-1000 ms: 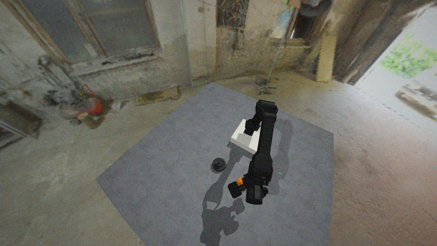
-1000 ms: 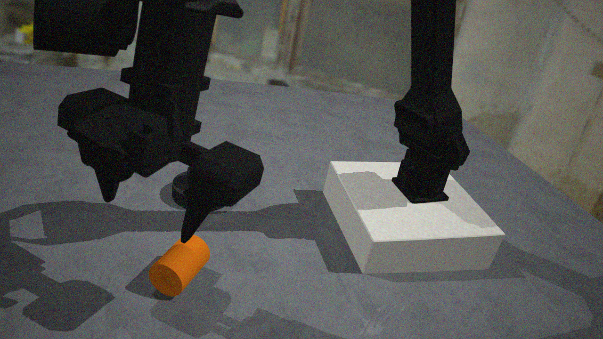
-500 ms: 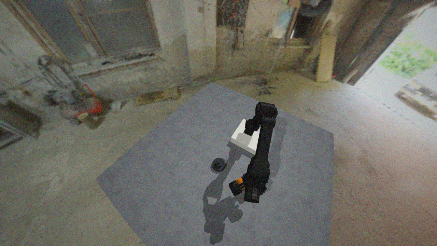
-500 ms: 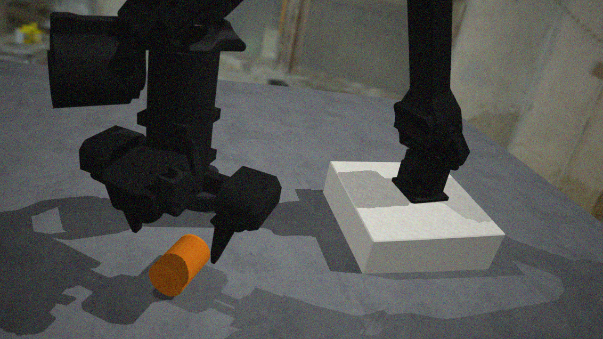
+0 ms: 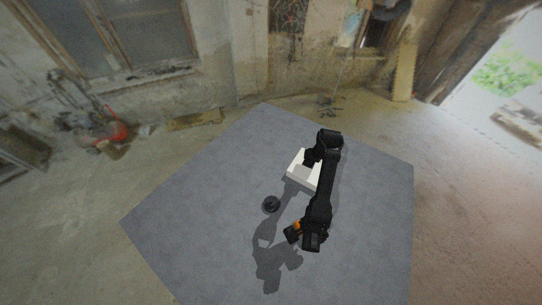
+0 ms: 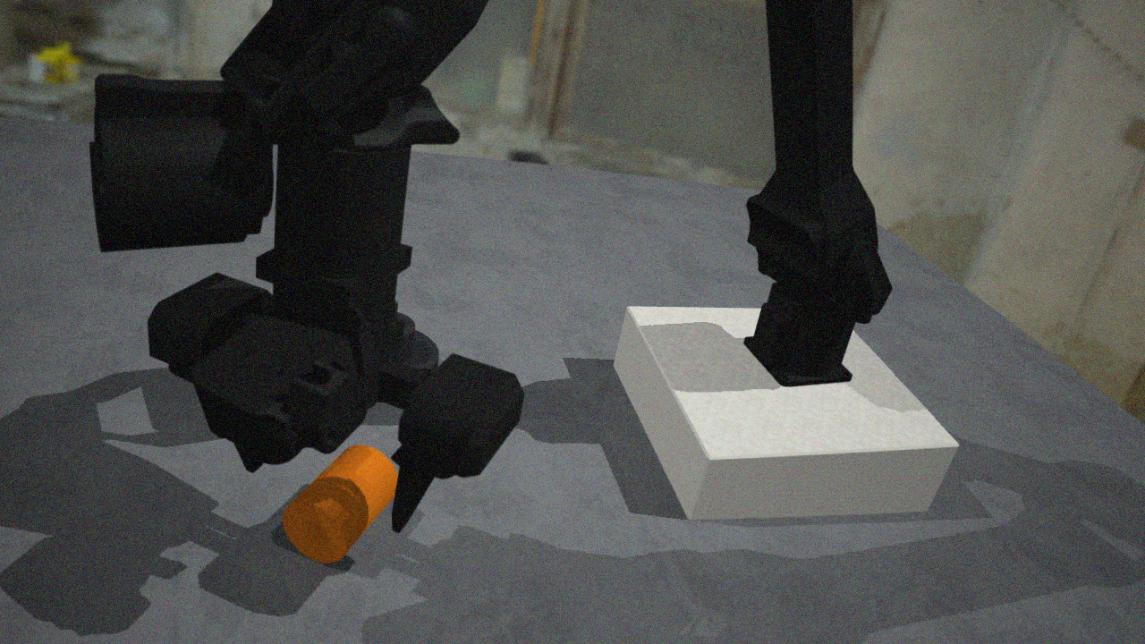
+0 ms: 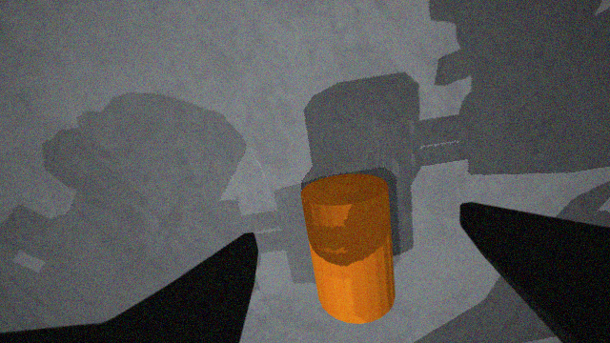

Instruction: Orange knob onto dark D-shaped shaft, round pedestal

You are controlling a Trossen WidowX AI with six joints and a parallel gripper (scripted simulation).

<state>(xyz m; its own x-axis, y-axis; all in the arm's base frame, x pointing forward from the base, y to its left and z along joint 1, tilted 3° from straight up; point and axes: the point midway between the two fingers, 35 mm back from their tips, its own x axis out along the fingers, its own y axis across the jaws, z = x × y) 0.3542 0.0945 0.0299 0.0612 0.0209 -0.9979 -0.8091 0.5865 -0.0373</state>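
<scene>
My gripper tip is now 10 mm past the orange knob, 10 mm to the left of it and 10 mm above it. The rest, counted from my gripper tip: short shaft 50 mm behind, 180 mm to the right.
</scene>
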